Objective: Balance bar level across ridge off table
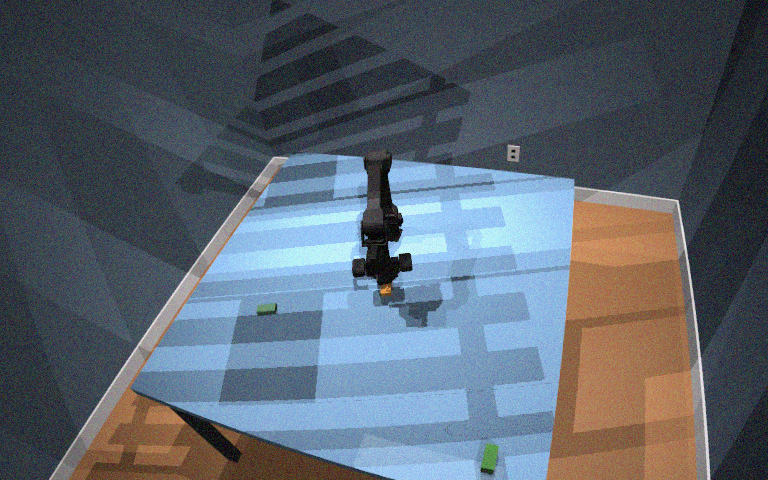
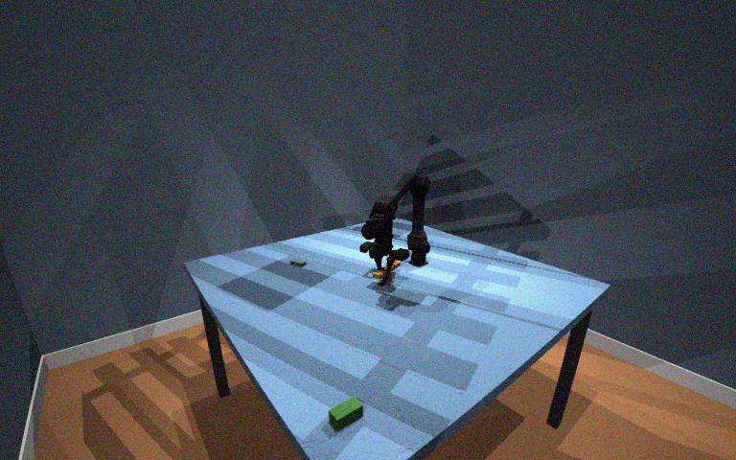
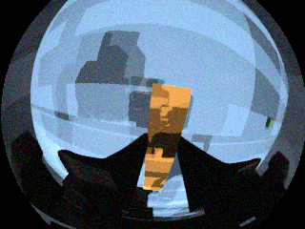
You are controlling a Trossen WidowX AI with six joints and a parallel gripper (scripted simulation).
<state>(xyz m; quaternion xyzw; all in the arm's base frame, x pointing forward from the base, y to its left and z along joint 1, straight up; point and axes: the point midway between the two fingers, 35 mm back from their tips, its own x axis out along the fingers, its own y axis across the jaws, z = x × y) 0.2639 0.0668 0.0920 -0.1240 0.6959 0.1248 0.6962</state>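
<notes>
My gripper tip is now 30 mm past the orange bar and 10 mm to the left of it. Round my gripper tip: flat light green block: 380 mm to the right, 170 mm ahead, 50 mm below; darker green block: 480 mm ahead, 430 mm to the left, 40 mm below.
</notes>
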